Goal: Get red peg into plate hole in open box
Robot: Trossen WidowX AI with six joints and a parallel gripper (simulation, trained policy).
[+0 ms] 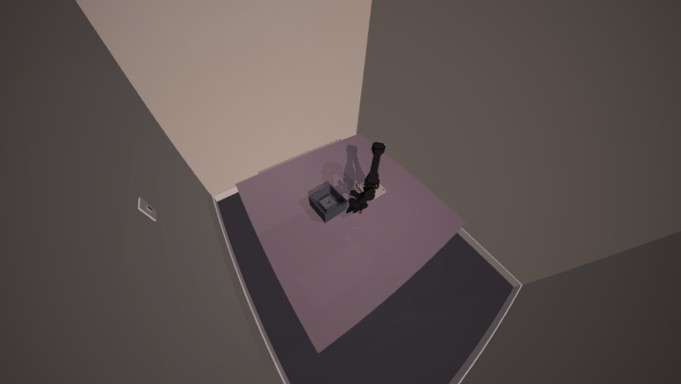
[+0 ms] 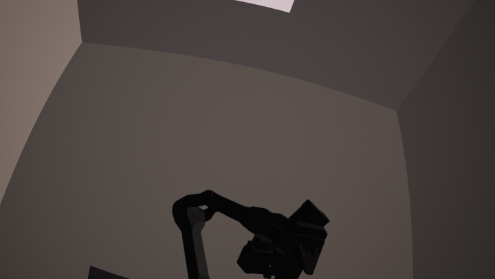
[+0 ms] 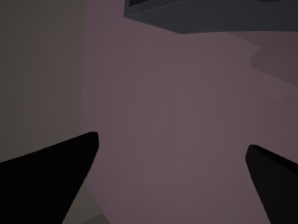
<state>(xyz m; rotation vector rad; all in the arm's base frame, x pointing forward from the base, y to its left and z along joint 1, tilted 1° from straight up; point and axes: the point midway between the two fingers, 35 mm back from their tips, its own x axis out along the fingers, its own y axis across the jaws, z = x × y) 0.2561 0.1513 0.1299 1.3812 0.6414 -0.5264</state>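
Now: the red peg 12 cm behind my gripper tip, 9 cm below it and 2 cm to the right of it. The rest, counted from my gripper tip: plate 18 cm to the right, 9 cm below, 5 cm ahead; then grey box 18 cm to the right, 10 cm below, 5 cm ahead.
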